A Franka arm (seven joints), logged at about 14 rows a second.
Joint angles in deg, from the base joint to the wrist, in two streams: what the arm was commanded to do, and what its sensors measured. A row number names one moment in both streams.
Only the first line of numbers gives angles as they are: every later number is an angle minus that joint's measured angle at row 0.
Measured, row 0:
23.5, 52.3, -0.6, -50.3, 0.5, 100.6, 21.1
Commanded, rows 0 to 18:
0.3, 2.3, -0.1, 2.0, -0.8, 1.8, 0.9
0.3, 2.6, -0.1, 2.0, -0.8, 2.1, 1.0
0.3, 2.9, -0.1, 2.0, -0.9, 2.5, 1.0
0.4, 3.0, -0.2, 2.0, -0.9, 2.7, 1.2
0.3, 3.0, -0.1, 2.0, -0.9, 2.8, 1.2
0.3, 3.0, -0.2, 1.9, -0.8, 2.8, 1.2
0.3, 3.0, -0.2, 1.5, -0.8, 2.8, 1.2
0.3, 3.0, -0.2, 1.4, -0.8, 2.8, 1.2
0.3, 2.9, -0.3, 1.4, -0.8, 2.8, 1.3
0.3, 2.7, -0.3, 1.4, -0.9, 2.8, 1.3
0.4, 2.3, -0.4, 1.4, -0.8, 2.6, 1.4
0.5, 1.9, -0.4, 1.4, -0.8, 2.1, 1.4
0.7, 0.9, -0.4, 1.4, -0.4, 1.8, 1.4
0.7, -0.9, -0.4, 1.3, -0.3, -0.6, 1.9
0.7, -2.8, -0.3, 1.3, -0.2, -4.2, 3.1
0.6, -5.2, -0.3, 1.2, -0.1, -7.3, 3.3
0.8, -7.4, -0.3, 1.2, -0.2, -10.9, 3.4
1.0, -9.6, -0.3, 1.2, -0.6, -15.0, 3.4
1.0, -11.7, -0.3, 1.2, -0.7, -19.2, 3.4
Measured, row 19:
0.4, -6.1, 0.0, 2.9, -0.1, -12.6, 1.6
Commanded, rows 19 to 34:
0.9, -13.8, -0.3, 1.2, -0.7, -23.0, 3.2
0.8, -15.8, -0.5, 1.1, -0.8, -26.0, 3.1
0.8, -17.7, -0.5, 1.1, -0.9, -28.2, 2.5
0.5, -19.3, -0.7, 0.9, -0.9, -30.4, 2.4
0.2, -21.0, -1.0, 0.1, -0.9, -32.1, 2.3
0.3, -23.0, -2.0, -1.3, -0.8, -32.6, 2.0
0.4, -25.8, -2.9, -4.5, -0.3, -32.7, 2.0
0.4, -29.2, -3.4, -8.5, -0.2, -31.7, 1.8
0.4, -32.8, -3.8, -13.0, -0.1, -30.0, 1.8
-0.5, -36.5, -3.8, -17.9, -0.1, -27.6, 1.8
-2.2, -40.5, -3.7, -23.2, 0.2, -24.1, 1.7
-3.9, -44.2, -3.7, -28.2, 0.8, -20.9, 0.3
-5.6, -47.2, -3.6, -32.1, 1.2, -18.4, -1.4
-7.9, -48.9, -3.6, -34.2, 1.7, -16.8, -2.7
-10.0, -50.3, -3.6, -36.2, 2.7, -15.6, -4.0
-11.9, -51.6, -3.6, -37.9, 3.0, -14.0, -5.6
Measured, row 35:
-8.5, -45.5, -3.9, -29.0, 1.0, -18.8, -2.5
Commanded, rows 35 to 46:
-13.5, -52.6, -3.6, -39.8, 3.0, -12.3, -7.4
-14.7, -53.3, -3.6, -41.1, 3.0, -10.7, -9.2
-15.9, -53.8, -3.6, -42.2, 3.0, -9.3, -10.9
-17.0, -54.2, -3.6, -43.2, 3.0, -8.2, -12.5
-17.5, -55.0, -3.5, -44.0, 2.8, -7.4, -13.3
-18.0, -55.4, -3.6, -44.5, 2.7, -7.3, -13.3
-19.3, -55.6, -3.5, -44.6, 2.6, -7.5, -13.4
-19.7, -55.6, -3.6, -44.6, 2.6, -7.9, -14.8
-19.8, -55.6, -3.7, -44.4, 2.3, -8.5, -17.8
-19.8, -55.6, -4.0, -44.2, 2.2, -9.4, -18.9
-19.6, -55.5, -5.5, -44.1, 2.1, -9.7, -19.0
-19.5, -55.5, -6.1, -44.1, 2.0, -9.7, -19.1
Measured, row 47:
-19.5, -53.9, -4.8, -42.7, 1.7, -9.5, -17.0
